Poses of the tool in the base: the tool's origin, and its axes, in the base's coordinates. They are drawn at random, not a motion.
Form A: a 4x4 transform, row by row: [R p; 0 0 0 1], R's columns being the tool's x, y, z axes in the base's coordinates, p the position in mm. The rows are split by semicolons.
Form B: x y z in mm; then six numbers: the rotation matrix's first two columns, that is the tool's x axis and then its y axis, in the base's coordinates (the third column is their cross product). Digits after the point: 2 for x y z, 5 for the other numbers.
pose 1, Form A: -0.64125 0.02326 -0.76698 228.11; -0.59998 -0.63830 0.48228 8.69; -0.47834 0.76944 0.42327 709.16; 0 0 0 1
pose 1, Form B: 228.11 8.69 709.16 -0.64125 -0.59998 -0.47834 0.02326 -0.63830 0.76944
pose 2, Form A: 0.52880 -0.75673 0.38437 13.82; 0.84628 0.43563 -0.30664 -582.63; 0.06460 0.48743 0.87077 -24.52; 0 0 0 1
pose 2, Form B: 13.82 -582.63 -24.52 0.52880 0.84628 0.06460 -0.75673 0.43563 0.48743
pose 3, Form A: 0.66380 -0.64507 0.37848 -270.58; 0.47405 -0.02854 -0.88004 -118.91; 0.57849 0.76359 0.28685 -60.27; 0 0 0 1
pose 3, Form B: -270.58 -118.91 -60.27 0.66380 0.47405 0.57849 -0.64507 -0.02854 0.76359
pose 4, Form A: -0.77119 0.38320 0.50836 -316.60; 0.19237 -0.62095 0.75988 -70.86; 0.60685 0.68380 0.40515 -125.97; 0 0 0 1
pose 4, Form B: -316.60 -70.86 -125.97 -0.77119 0.19237 0.60685 0.38320 -0.62095 0.68380
